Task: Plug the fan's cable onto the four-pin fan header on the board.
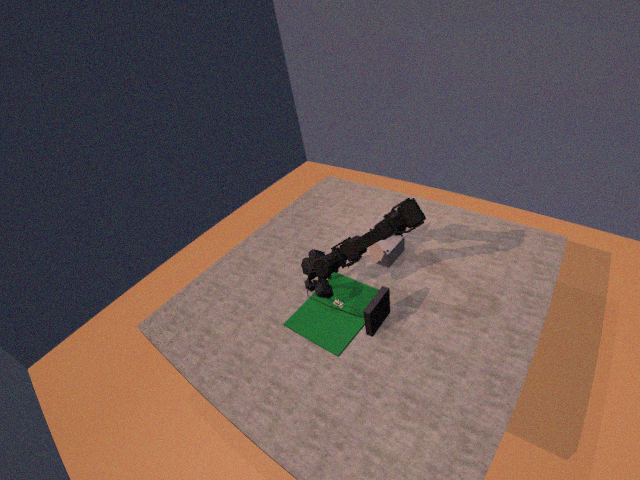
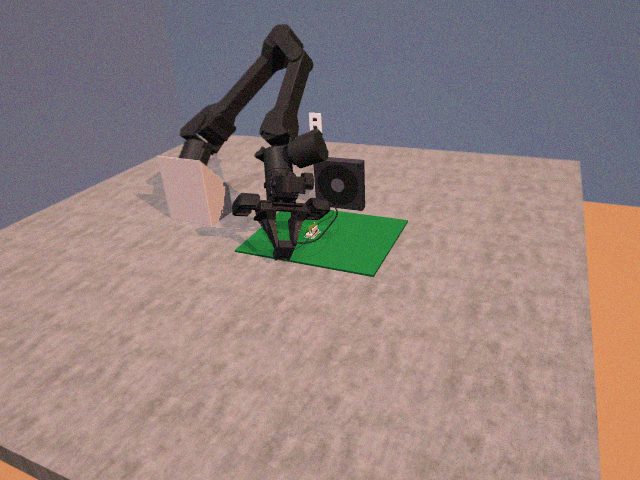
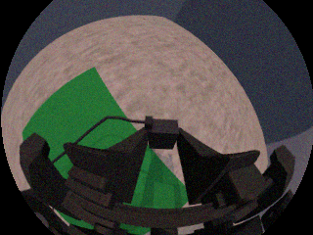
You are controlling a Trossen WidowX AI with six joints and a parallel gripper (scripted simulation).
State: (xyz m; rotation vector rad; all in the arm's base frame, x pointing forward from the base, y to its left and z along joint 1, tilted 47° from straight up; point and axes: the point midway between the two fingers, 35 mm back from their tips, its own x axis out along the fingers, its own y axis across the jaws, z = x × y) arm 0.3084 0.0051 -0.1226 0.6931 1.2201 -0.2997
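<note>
Now: gripper tip 140 mm to the right of the green board and 50 mm above it. The rest, counted from my gripper tip: black fan (290 mm to the left, 40 mm behind, 20 mm above); black plug (10 mm below, 10 mm behind).
</note>
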